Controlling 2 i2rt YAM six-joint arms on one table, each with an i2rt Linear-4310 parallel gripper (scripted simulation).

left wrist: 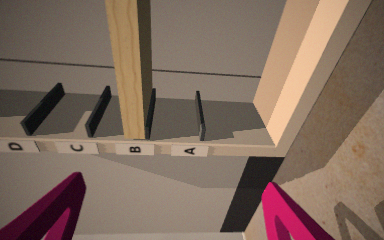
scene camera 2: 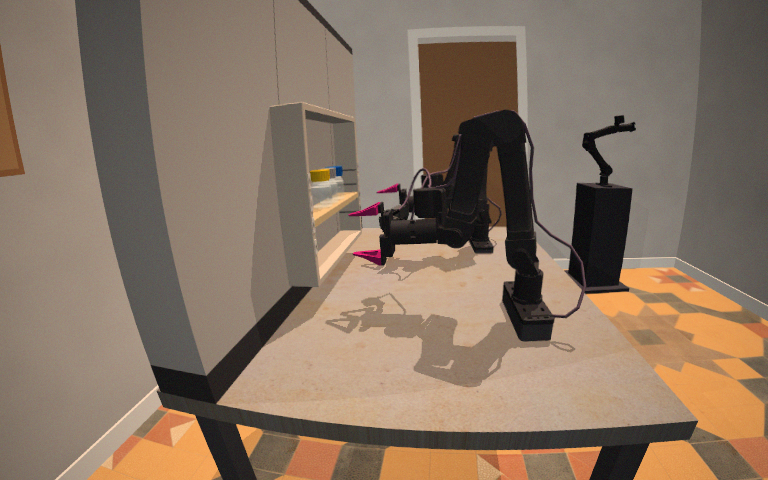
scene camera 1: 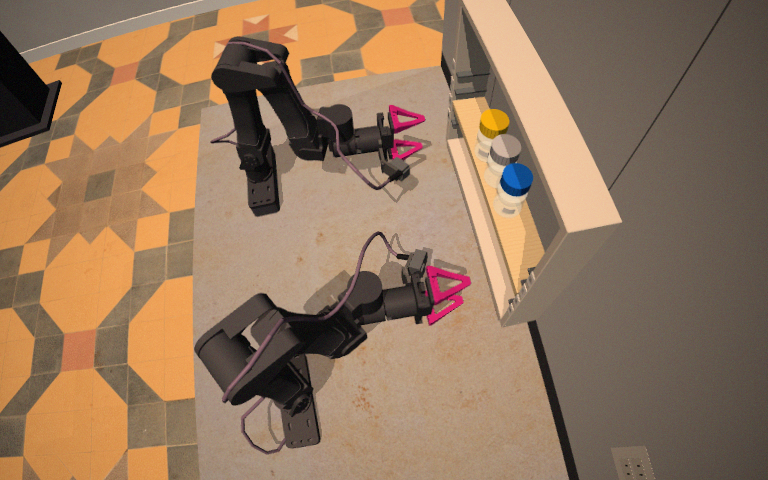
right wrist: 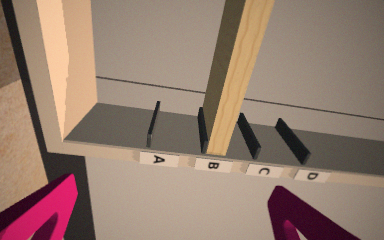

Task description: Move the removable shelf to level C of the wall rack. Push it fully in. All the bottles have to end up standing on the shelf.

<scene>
I see my left gripper [scene camera 1: 423, 132], my right gripper [scene camera 1: 466, 290], a wooden shelf [scene camera 1: 521, 247], a blue-capped bottle [scene camera 1: 516, 179] and a grey-capped bottle [scene camera 1: 505, 149].
My left gripper also shows in the left wrist view [left wrist: 177, 184] and in scene camera 2 [scene camera 2: 351, 234]. My right gripper is seen too in the right wrist view [right wrist: 179, 189]. The left wrist view does not show the blue-capped bottle: it is out of frame. The right wrist view misses the blue-capped bottle: it is out of frame.
</scene>
